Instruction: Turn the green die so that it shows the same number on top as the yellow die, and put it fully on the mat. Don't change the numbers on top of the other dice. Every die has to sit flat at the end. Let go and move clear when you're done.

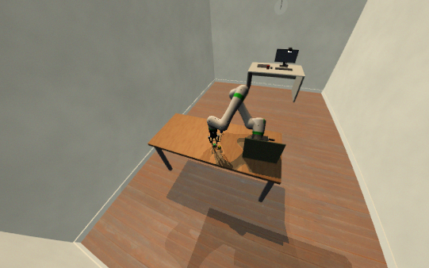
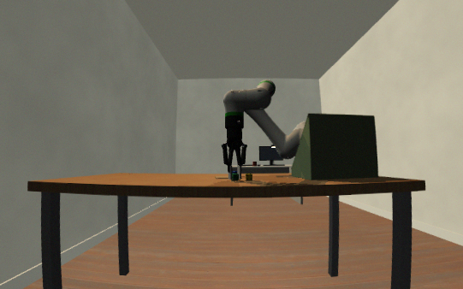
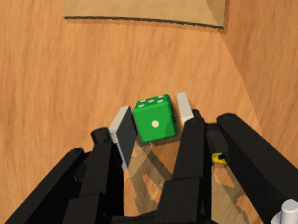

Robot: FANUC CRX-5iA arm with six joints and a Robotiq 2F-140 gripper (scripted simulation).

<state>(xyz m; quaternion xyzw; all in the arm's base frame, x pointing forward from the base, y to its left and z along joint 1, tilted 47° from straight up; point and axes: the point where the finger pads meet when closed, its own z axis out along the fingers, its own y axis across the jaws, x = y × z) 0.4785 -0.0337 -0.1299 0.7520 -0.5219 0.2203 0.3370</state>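
My gripper is now 2 cm above the green die. Round my hand: blue die 26 cm to the right, 2 cm below, 2 cm behind; then yellow die 7 cm behind, 2 cm to the left, 2 cm below; then pale mat 15 cm to the right, 3 cm below, 2 cm ahead.
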